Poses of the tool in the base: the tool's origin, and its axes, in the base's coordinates. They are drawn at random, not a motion.
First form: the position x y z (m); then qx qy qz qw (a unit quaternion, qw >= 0).
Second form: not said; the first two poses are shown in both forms.
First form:
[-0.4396, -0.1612, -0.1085, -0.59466, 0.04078, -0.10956, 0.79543]
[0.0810, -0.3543, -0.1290, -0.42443, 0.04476, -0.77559, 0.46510]
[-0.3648, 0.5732, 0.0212, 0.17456, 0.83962, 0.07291, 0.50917]
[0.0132, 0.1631, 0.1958, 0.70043, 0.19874, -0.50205, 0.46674]
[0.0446, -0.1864, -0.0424, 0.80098, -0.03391, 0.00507, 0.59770]
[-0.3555, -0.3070, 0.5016, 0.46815, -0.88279, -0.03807, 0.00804]
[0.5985, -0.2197, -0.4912, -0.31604, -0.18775, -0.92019, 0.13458]
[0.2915, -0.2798, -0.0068, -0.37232, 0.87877, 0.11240, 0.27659]
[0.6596, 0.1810, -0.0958, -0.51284, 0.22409, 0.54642, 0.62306]
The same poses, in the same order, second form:
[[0.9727, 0.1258, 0.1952, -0.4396], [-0.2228, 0.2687, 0.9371, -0.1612], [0.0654, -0.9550, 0.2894, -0.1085], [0, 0, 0, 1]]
[[-0.2071, 0.6835, 0.7000, 0.0810], [-0.7594, -0.5634, 0.3254, -0.3543], [0.6167, -0.4642, 0.6357, -0.1290], [0, 0, 0, 1]]
[[-0.4206, 0.2189, 0.8805, -0.3648], [0.3674, 0.9284, -0.0553, 0.5732], [-0.8296, 0.3002, -0.4709, 0.0212], [0, 0, 0, 1]]
[[0.4169, 0.7471, -0.5178, 0.0132], [-0.1902, -0.4853, -0.8534, 0.1631], [-0.8888, 0.4543, -0.0602, 0.1958], [0, 0, 0, 1]]
[[0.9976, -0.0604, -0.0324, 0.0446], [-0.0483, -0.2832, -0.9578, -0.1864], [0.0487, 0.9572, -0.2855, -0.0424], [0, 0, 0, 1]]
[[-0.5615, -0.8259, -0.0498, -0.3555], [-0.8272, 0.5588, 0.0597, -0.3070], [-0.0214, 0.0747, -0.9970, 0.5016], [0, 0, 0, 1]]
[[-0.7640, 0.3664, 0.5311, 0.5985], [-0.1290, -0.8933, 0.4306, -0.2197], [0.6322, 0.2605, 0.7297, -0.4912], [0, 0, 0, 1]]
[[-0.5697, -0.7165, 0.4024, 0.2915], [-0.5922, 0.6975, 0.4035, -0.2798], [-0.5698, -0.0084, -0.8217, -0.0068], [0, 0, 0, 1]]
[[0.3024, -0.9107, -0.2812, 0.6596], [0.4511, -0.1232, 0.8840, 0.1810], [-0.8397, -0.3942, 0.3736, -0.0958], [0, 0, 0, 1]]

